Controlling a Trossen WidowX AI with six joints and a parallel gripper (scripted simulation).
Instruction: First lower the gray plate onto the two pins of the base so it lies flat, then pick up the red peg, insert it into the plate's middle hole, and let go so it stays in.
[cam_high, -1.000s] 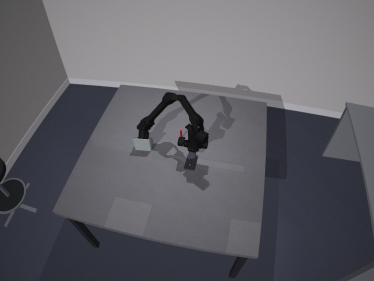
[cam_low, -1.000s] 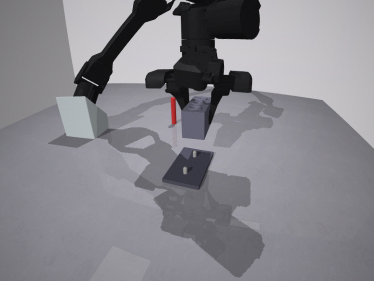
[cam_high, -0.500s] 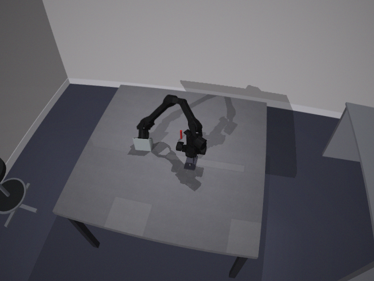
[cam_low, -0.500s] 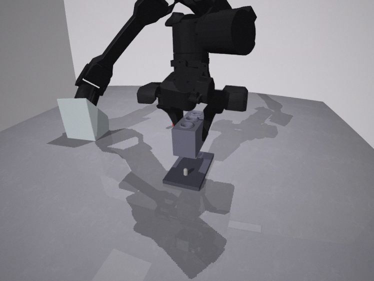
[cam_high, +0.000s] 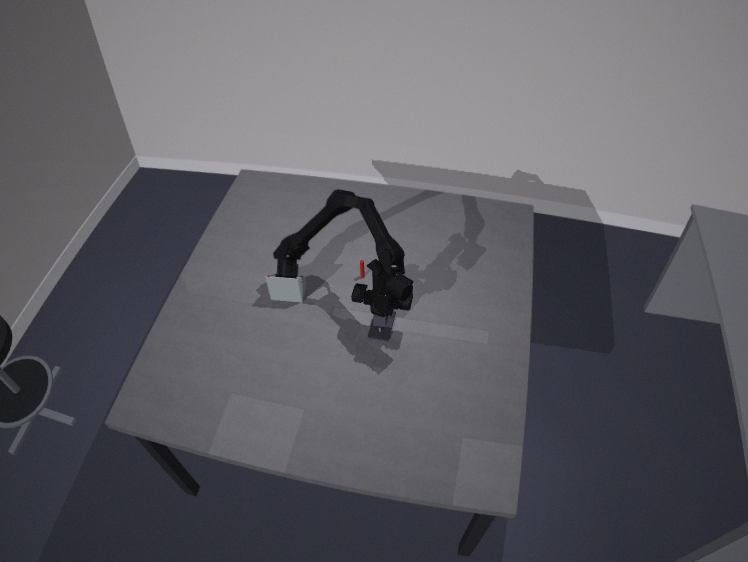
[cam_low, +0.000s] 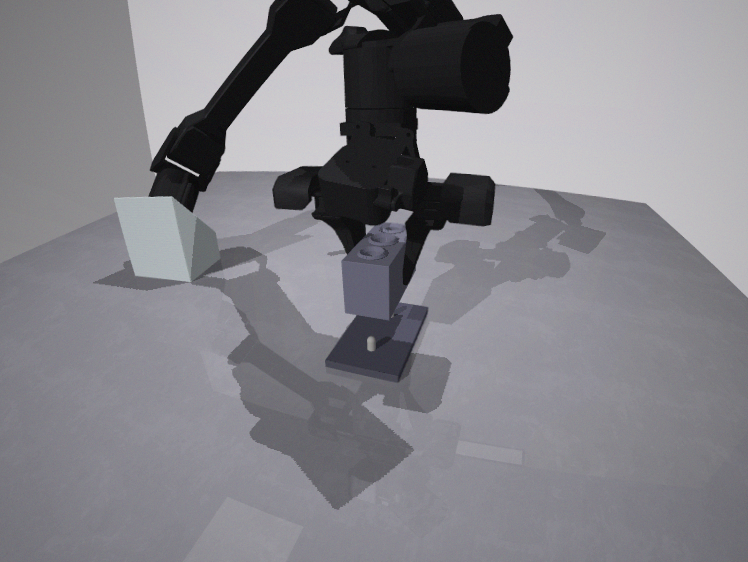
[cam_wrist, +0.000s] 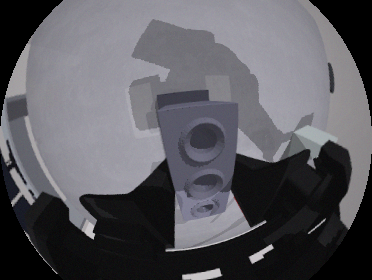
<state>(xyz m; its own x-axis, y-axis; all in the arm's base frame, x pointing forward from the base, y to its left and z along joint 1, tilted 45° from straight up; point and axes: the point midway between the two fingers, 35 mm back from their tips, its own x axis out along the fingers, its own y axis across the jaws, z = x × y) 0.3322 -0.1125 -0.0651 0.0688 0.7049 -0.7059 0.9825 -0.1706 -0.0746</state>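
My gripper tip is now 6 cm above the dark base. The rest, counted from my gripper tip: gray plate: 3 cm above; then red peg: 8 cm behind, 21 cm to the left, 3 cm below.
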